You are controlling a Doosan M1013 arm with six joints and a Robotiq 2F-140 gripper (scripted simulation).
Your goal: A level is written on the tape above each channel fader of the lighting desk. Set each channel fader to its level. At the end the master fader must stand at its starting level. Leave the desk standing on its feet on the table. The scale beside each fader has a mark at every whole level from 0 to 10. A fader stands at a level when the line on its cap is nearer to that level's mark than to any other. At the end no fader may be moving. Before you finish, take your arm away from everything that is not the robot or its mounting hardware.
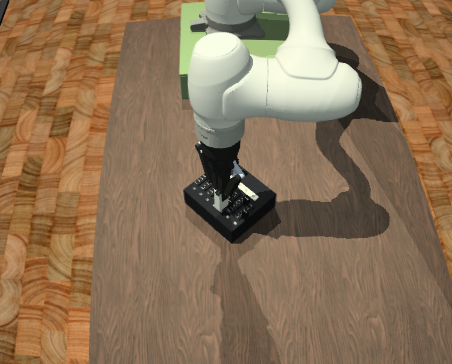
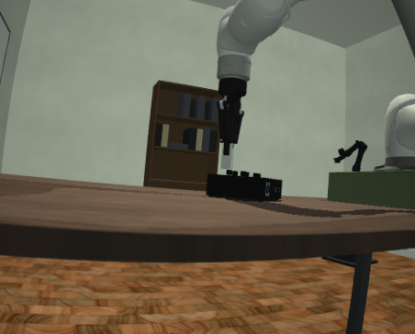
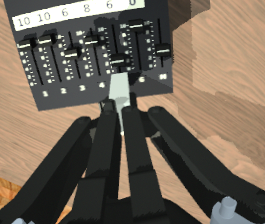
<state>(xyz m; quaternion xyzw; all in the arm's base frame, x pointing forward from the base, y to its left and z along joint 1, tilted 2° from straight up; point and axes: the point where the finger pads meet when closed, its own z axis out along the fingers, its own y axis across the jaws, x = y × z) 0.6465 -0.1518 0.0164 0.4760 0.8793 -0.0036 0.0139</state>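
The master fader is 2 cm ahead of my hand, 5 cm to the left of it and 4 cm below it.
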